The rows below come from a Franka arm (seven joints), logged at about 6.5 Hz.
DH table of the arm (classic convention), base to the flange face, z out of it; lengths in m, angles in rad. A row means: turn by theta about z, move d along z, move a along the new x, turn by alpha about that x. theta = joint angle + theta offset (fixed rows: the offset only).
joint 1: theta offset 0  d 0.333  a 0  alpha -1.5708
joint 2: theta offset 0  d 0  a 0  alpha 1.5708
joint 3: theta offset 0  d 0.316  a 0.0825  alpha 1.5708
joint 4: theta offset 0  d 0  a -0.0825  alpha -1.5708
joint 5: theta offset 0  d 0.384  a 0  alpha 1.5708
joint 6: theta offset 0  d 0  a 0.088  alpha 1.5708
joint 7: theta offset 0  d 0.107  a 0  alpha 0
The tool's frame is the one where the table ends.
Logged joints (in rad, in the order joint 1, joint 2, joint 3, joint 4, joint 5, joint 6, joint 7), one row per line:
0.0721, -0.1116, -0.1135, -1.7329, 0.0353, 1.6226, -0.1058
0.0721, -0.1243, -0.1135, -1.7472, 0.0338, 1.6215, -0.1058
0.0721, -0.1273, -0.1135, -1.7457, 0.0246, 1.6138, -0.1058
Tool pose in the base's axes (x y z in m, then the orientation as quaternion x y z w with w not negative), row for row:
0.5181, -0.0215, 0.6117, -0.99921, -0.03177, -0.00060, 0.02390
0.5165, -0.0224, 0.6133, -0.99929, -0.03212, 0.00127, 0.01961
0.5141, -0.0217, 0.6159, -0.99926, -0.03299, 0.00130, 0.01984
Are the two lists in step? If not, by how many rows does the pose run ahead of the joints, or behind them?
The pose runs 1 row ahead of the joints: the pose in row i belongs to the joints in row i + 1.
